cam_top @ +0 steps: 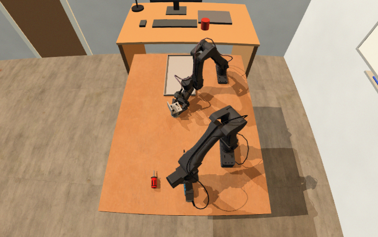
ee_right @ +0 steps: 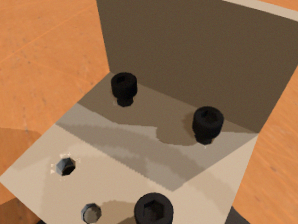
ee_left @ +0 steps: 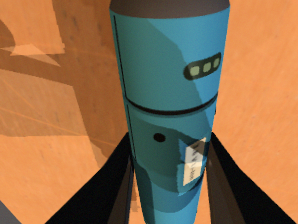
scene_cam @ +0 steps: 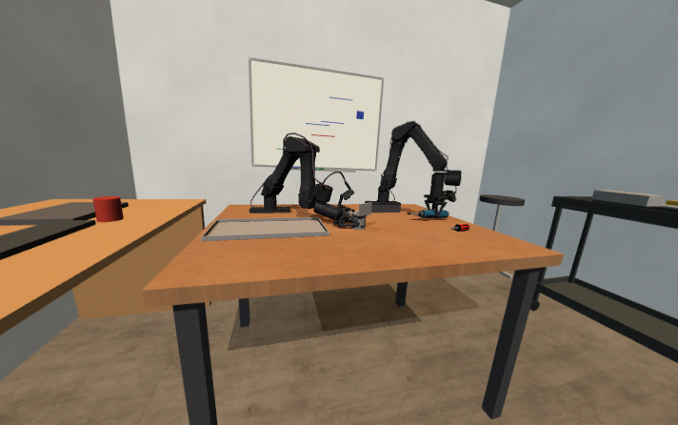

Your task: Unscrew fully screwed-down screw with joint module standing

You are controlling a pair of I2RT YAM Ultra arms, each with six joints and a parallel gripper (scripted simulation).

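Now: the l-shaped bracket 5 cm above my right hand. Also, from my right hand: small red screwdriver (43 cm to the left, 8 cm ahead, 1 cm below); then grey bit (30 cm to the left, 8 cm behind, 2 cm above); then grey tray (36 cm to the right, 2 cm below).
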